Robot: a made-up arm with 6 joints.
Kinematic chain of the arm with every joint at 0, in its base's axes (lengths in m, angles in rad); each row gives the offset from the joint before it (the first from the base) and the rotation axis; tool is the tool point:
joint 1: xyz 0 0 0.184 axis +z
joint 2: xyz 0 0.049 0 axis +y
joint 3: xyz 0 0 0.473 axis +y
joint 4: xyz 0 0 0.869 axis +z
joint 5: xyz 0 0 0 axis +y
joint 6: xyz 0 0 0.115 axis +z
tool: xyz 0 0 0
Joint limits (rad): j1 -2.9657..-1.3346 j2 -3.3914..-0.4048 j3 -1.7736..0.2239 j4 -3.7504..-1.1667 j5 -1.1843..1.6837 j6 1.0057..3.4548
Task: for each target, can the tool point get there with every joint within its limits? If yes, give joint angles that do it. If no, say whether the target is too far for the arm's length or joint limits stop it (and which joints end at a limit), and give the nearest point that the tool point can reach.
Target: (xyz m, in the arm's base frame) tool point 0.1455 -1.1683 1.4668
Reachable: no: too far | nearest point 0.3370 -0.0919 1.5226 | short by 1.095 m
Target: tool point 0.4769 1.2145 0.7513
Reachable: yes | joints -1.9184 -1.1234 0.0331 -2.9729 0.8366 3.2322
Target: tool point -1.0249 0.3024 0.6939
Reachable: no: joint limits stop it (at a limit: joint 1, joint 2, joint 3) | nearest point -0.8976 -0.1316 0.1912 | short by 0.676 m
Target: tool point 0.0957 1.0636 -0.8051
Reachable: yes | joints -1.6081 -2.2371 -0.1192 -1.3664 -0.0615 2.0184
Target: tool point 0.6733 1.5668 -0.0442
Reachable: no: too far | nearest point 0.5705 1.3276 -0.0094 | short by 0.263 m
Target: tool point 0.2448 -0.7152 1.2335
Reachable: no: joint limits stop it (at a limit: joint 1, joint 2, joint 3, joint 5) | nearest point 0.3459 -0.0931 1.5210 | short by 0.693 m
